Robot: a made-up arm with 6 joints. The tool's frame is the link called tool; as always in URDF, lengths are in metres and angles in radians.
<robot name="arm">
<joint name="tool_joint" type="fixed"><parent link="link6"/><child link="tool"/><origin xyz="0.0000 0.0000 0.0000" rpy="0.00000 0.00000 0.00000"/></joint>
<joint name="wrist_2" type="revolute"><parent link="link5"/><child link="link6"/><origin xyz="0.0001 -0.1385 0.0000" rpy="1.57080 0.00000 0.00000"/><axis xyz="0 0 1"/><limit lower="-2.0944" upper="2.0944" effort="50" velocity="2.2"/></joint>
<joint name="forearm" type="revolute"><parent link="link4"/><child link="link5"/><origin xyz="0.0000 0.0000 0.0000" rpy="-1.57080 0.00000 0.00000"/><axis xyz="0 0 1"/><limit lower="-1.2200" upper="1.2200" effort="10" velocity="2.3"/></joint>
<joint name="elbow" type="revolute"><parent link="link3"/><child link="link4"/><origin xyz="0.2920 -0.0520 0.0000" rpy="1.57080 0.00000 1.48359"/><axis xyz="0 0 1"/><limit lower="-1.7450" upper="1.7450" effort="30" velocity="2.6"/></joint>
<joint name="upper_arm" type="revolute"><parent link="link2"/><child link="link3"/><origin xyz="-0.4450 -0.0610 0.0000" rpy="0.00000 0.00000 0.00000"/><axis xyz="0 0 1"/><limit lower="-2.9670" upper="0.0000" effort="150" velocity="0.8"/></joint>
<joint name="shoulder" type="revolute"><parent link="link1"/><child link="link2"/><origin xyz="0.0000 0.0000 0.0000" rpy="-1.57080 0.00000 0.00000"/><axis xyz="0 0 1"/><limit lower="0.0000" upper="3.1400" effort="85" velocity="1.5"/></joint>
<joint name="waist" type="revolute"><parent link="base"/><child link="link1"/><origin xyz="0.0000 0.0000 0.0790" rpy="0.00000 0.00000 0.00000"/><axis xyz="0 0 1"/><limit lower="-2.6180" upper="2.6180" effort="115" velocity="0.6"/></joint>
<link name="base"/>
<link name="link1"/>
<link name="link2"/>
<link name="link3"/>
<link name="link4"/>
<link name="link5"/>
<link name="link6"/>
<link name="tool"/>
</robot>
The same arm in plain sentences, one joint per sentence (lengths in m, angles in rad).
The arm has six revolute joints in a row. What follows holds with every joint at zero, and every direction is one of the base frame's. The first joint lies 0.079 m along +z from the base frame's origin and turns about +z, from -2.618 to 2.618 rad. The second joint lies at the same point as the first joint and turns about +y, from 0 to 3.14 rad. The third joint lies 0.445 m along -x and 0.061 m along +z from the second joint and turns about +y, from -2.967 to 0 rad. The fourth joint lies 0.292 m along +x and 0.052 m along +z from the third joint and turns about the direction (0.9962, 0, 0.0871), from -1.745 to 1.745 rad. The fifth joint lies at the same point as the fourth joint and turns about +y, from -1.22 to 1.22 rad. The sixth joint lies 0.138 m along +x and 0.012 m along +z from the fifth joint and turns about the direction (0.9962, 0, 0.0871), from -2.0944 to 2.0944 rad. The tool frame, which is the frame that the pose is given for, lies at the same point as the sixth joint; its axes are the base frame's turned by roll 0, pitch 1.4836 and yaw 0 rad (as in URDF: about the fixed x, then y, then z).
